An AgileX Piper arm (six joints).
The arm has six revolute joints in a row. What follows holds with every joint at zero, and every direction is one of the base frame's.
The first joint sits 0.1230 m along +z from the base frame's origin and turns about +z.
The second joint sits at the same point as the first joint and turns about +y.
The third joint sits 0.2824 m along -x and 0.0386 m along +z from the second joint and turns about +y.
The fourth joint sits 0.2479 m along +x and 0.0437 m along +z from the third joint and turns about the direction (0.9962, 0, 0.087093).
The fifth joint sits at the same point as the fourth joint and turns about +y.
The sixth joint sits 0.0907 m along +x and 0.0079 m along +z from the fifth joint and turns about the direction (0.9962, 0, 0.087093).
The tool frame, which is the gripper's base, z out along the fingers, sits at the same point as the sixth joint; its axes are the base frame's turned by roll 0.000, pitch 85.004 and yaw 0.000 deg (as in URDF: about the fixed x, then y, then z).
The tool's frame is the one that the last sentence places.
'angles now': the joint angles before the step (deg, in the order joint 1, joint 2, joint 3, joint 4, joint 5, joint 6). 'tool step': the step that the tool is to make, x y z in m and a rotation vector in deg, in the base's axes. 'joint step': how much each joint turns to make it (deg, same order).
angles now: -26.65 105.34 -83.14 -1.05 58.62 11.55
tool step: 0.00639 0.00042 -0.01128 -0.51 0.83 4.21
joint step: 0.46 1.76 0.01 0.11 -1.30 -3.88
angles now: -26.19 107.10 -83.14 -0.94 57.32 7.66
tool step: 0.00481 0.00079 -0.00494 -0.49 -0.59 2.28
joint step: 0.35 0.82 0.00 0.34 -1.59 -2.09
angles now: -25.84 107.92 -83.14 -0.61 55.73 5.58
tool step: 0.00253 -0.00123 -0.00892 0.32 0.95 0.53
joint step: 0.00 1.32 0.01 0.01 -0.34 -0.55
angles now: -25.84 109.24 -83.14 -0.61 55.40 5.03
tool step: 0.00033 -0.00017 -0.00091 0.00 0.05 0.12
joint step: 0.00 0.14 0.00 0.01 -0.09 -0.13
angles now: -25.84 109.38 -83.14 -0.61 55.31 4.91
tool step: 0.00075 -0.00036 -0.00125 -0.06 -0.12 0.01
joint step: 0.00 0.20 0.00 0.00 -0.34 -0.01
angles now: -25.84 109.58 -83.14 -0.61 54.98 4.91
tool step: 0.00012 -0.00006 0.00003 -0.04 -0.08 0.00
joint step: 0.00 0.00 0.00 0.00 -0.09 0.00
